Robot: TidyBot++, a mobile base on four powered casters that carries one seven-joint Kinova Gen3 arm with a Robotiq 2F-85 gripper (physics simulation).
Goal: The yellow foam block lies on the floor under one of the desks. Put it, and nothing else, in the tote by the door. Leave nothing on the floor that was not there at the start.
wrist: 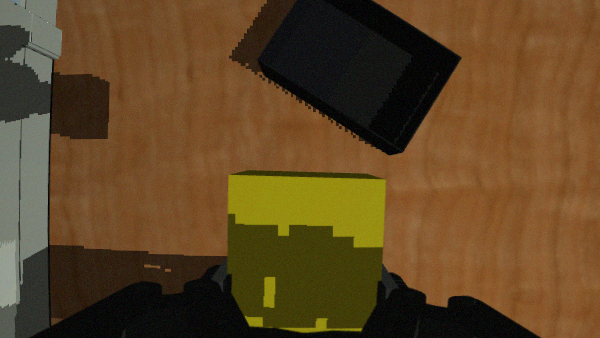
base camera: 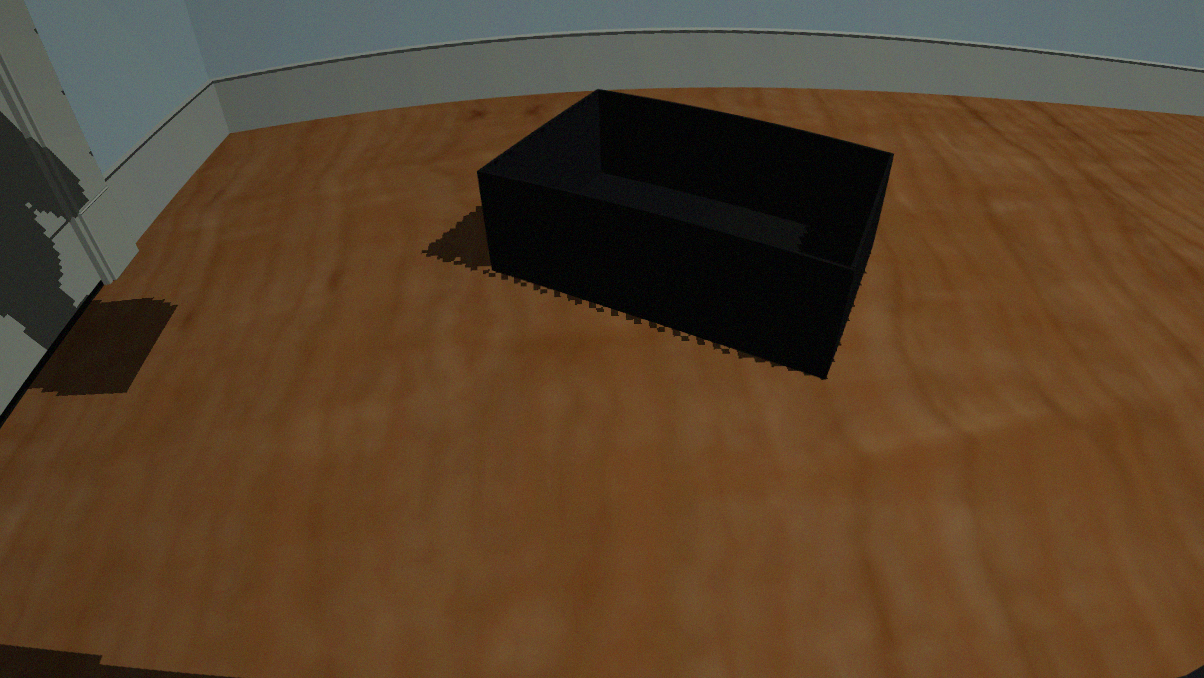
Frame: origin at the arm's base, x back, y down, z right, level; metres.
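Seen in the pictures: gripper, fingertip midpoint: (wrist: 303,279).
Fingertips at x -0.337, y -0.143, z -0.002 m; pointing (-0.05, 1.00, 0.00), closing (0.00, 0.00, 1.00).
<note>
A point is followed by its place in that frame.
The yellow foam block (wrist: 306,200) @(y -0.175, x -0.377, z -0.003 m) is between the two black fingers of my gripper (wrist: 303,279) @(y -0.143, x -0.337, z -0.002 m) in the wrist view. The gripper is shut on it, and shadow covers the block's lower part. The black tote (base camera: 657,269) @(y 0.344, x -0.502, z 0.042 m) (wrist: 330,107) @(y 0.307, x -0.505, z 0.035 m) stands upright on the floor, with its open top facing up. In the wrist view it lies beyond the block, at the top and a little to the right. The block is held above the floor, apart from the tote in that view. A stretch of the tote's inside bottom shows, and part of its inside is in deep shadow.
A pale wall or door surface (base camera: 50,252) @(y 0.319, x -0.560, z -0.546 m) (wrist: 35,175) @(y 0.350, x -0.358, z -0.539 m) runs along the left. The back wall's grey baseboard (base camera: 674,58) @(y 0.350, x -1.018, z 0.115 m) stands behind the tote. The wood floor (base camera: 505,505) @(y 0.396, x -0.336, z -0.065 m) (wrist: 500,225) @(y 0.396, x -0.300, z 0.400 m) extends around the tote. Dark shadows lie on the floor near the left side.
</note>
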